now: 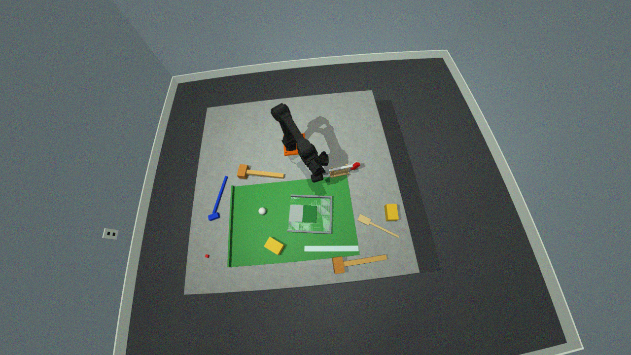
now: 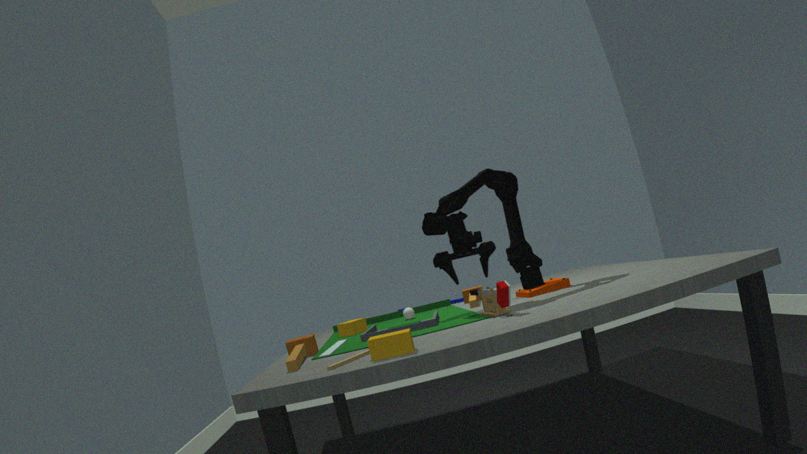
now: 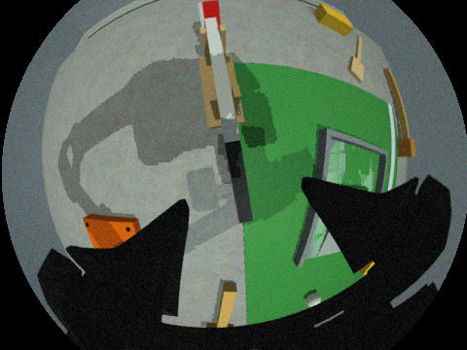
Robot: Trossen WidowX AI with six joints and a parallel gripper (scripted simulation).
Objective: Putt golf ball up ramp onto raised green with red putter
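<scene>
Right now my gripper tip is 20 mm past the small wooden stand, 130 mm to the right of it and 60 mm above it. Also, from my gripper tip: green mat (260 mm ahead, 180 mm to the right, 100 mm below); white strip (440 mm ahead, 50 mm to the left, 90 mm below); white golf ball (210 mm ahead, 350 mm to the right, 70 mm below).
</scene>
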